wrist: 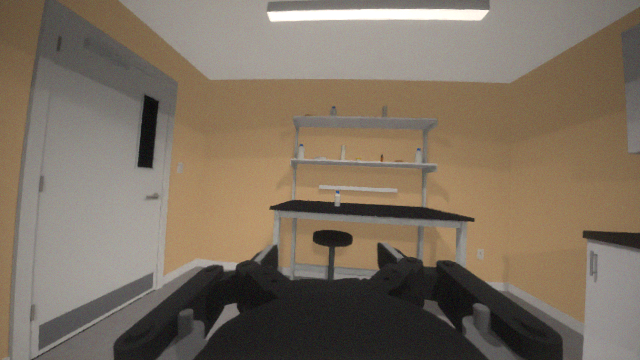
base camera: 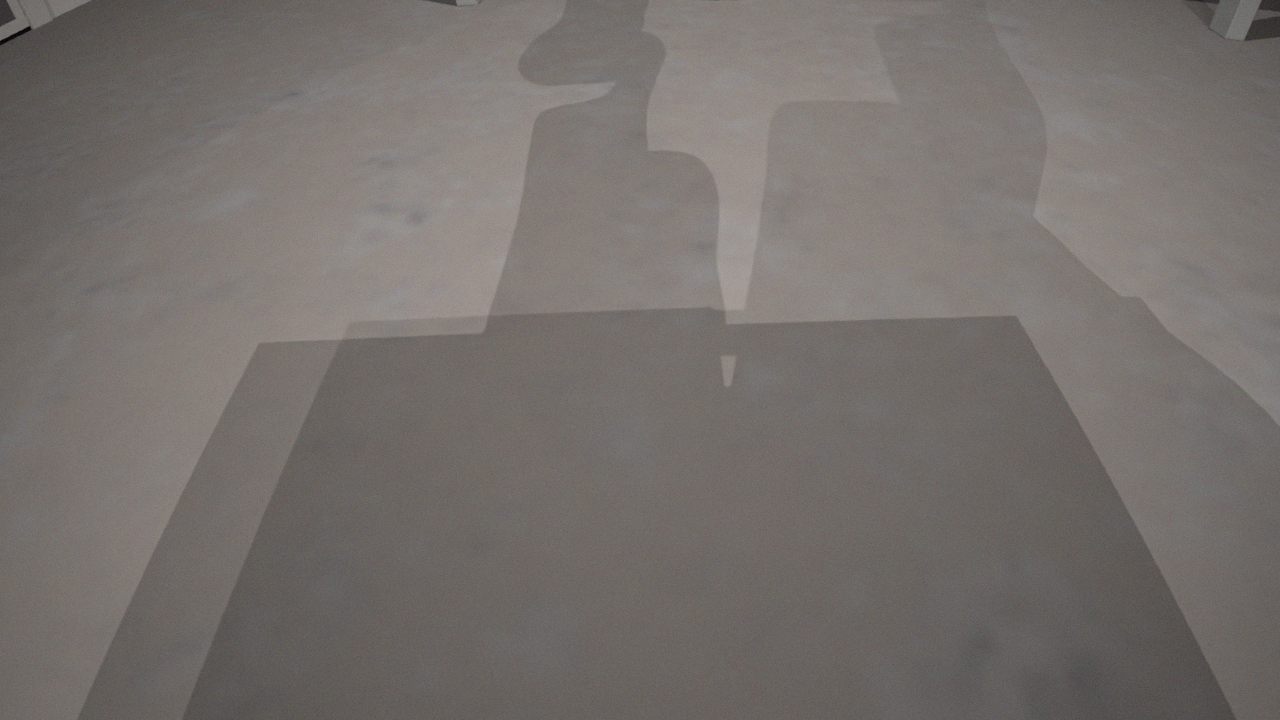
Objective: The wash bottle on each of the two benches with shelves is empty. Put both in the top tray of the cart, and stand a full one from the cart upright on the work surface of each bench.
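Frame: origin at the arm's base, x left, y back, z up, level; centimetres.
Where they show: gripper, fingertip midpoint: (wrist: 327, 255).
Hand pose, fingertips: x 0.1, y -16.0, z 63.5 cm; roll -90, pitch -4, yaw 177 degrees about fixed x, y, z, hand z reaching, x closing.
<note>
Each offset is from my fingertips to the top centre of the thing. Level surfaces: height alone.
A bench with shelves {dz -11.8 cm} (wrist: 372, 210) stands against the far wall in the wrist view, with a black work surface and two white shelves above it. A small white bottle with a blue cap {dx -21.3, dy -151.7, dz +5.6 cm} (wrist: 337, 199) stands upright on the work surface, left of its middle. It looks like a wash bottle; its fill cannot be told at this distance. My gripper (wrist: 327, 255) is open and empty, far in front of the bench. The cart and the second bench do not show in either view.
A black stool {dx -17.0, dy -145.9, dz -37.2 cm} (wrist: 332, 238) stands before the bench. Blue-capped bottles {dx +18.4, dy -180.5, dz +51.7 cm} (wrist: 301, 151) (wrist: 418, 155) stand on the lower shelf {dz +32.0 cm} (wrist: 370, 164). A door (wrist: 95, 190) is at left, a white cabinet (wrist: 612, 295) at right. Shadows lie on the floor {dz -103.2 cm} (base camera: 179, 268).
</note>
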